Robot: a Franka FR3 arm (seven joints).
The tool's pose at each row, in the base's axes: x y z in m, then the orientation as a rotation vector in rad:
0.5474 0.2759 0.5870 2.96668 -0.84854 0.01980
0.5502 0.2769 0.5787 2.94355 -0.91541 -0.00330
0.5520 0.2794 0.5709 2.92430 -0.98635 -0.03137
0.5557 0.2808 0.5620 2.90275 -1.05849 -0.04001
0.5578 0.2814 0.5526 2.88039 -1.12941 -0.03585
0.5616 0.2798 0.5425 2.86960 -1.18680 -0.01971
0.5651 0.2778 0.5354 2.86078 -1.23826 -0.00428
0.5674 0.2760 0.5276 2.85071 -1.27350 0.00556
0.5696 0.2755 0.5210 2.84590 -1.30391 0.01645
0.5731 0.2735 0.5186 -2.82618 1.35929 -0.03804
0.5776 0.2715 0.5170 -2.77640 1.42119 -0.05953
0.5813 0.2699 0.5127 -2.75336 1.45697 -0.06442
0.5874 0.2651 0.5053 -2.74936 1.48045 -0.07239
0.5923 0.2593 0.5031 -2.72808 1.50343 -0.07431
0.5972 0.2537 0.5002 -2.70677 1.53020 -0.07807
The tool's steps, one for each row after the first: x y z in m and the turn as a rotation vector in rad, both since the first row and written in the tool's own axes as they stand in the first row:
0.0016 -0.0027 0.0082 -0.00774 -0.01468 0.04537
0.0016 -0.0062 0.0159 -0.00987 -0.03435 0.09245
0.0038 -0.0098 0.0247 -0.00864 -0.04191 0.14100
0.0050 -0.0119 0.0340 -0.00469 -0.04161 0.18910
0.0088 -0.0130 0.0442 0.00847 -0.03553 0.22643
0.0126 -0.0136 0.0514 0.02211 -0.03000 0.25947
0.0153 -0.0136 0.0592 0.02826 -0.02585 0.28295
0.0172 -0.0147 0.0658 0.03776 -0.02185 0.30220
0.0212 -0.0150 0.0683 0.05682 -0.01399 0.34004
0.0260 -0.0158 0.0700 0.07604 -0.00629 0.39011
0.0299 -0.0166 0.0744 0.08018 -0.00486 0.41740
0.0374 -0.0161 0.0821 0.07387 0.00180 0.43196
0.0446 -0.0139 0.0846 0.08133 0.00056 0.45150
0.0516 -0.0119 0.0878 0.08698 0.00101 0.47329

